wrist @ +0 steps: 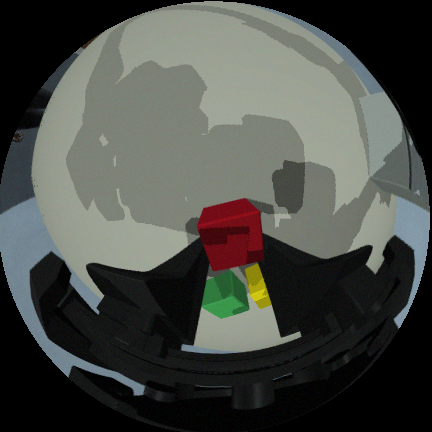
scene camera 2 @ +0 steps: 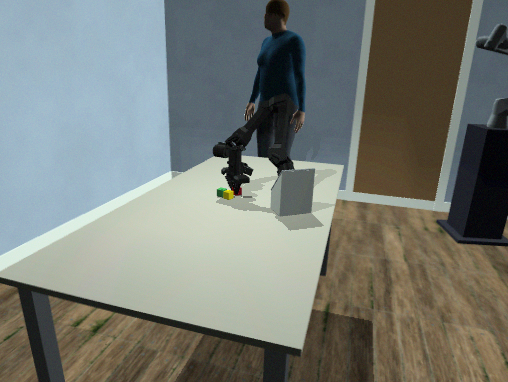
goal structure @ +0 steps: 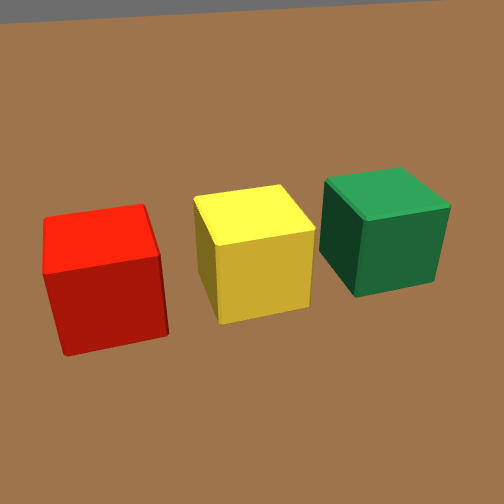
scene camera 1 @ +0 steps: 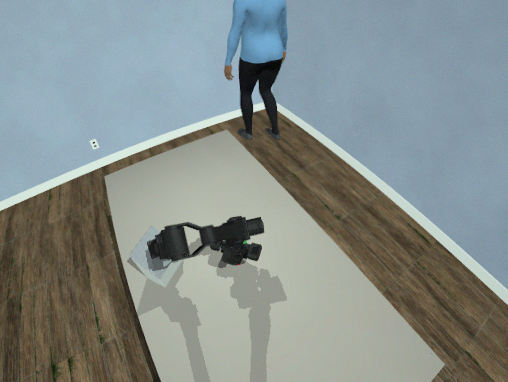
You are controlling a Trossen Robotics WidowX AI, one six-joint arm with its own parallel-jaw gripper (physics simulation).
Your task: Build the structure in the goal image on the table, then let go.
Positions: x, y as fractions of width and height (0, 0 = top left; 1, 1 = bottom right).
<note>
In view: the gripper (scene camera 1: 0.47, 0.68), a red cube (wrist: 0.54, 0.54) and a green cube (wrist: 0.52, 0.68).
The gripper is seen too in the wrist view (wrist: 0.54, 0.55).
</note>
